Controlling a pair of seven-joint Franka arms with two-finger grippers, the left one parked.
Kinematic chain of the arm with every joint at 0, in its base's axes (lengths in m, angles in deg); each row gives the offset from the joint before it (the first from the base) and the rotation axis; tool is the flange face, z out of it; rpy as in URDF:
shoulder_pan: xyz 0 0 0.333 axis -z
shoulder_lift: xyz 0 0 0 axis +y
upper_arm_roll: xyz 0 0 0.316 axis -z
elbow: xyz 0.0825 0 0 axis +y
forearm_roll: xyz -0.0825 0 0.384 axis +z
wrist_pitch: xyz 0 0 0 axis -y
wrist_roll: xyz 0.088 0 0 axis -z
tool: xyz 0 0 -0.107 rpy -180 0 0
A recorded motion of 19 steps. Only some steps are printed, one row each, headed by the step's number.
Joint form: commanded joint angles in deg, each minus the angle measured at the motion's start. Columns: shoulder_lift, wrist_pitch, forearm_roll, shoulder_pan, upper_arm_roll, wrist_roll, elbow.
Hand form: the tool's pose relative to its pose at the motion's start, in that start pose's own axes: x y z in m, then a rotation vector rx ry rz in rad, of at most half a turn. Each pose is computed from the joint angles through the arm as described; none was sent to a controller.
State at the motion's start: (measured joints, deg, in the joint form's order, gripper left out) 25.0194 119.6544 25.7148 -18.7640 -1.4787 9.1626 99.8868
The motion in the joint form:
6: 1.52 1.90 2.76 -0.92 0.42 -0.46 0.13
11: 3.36 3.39 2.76 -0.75 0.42 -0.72 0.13
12: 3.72 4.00 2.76 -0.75 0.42 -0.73 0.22
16: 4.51 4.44 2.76 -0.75 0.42 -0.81 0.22
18: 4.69 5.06 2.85 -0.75 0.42 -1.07 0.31
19: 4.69 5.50 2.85 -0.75 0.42 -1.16 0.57
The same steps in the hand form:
6: 0.0033 -0.0012 0.0164 0.0313 -0.0002 0.0195
11: 0.0098 0.0078 0.0328 0.0240 -0.0005 0.0308
12: 0.0111 0.0096 0.0363 0.0226 0.0035 0.0339
16: 0.0130 0.0129 0.0440 0.0186 -0.0006 0.0380
18: 0.0140 0.0139 0.0456 0.0195 0.0061 0.0363
19: 0.0140 0.0150 0.0467 0.0187 0.0099 0.0365

